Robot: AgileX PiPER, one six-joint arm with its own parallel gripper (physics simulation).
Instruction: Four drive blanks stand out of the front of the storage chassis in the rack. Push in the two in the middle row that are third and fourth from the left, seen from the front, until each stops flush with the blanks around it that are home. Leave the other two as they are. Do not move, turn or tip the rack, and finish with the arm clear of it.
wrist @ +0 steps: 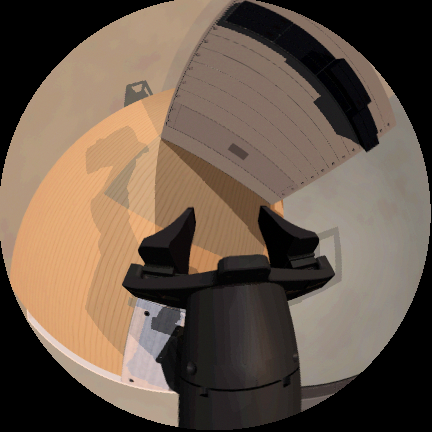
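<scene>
The rack [215, 90] fills the upper right of the wrist view, its front covered with pale beige panels. The black storage chassis [265, 25] runs as a curved band across its upper part. Dark drive blanks [352, 82] stand out toward the chassis's right end, with another protruding dark block [369, 135] at its right edge. They are too dark and seen too obliquely to tell the rows or count which stand out. My gripper [226, 213] is open and empty, its fingertips apart, below the rack's lower edge in the view and apart from the chassis.
A wooden table top [60, 225] lies at the left and under the fingers, with shadows across it. A pale metal plate [142, 350] with holes is beside the gripper body. A grey floor [370, 240] is at the right. A small dark framed shape [132, 96] is at the upper left.
</scene>
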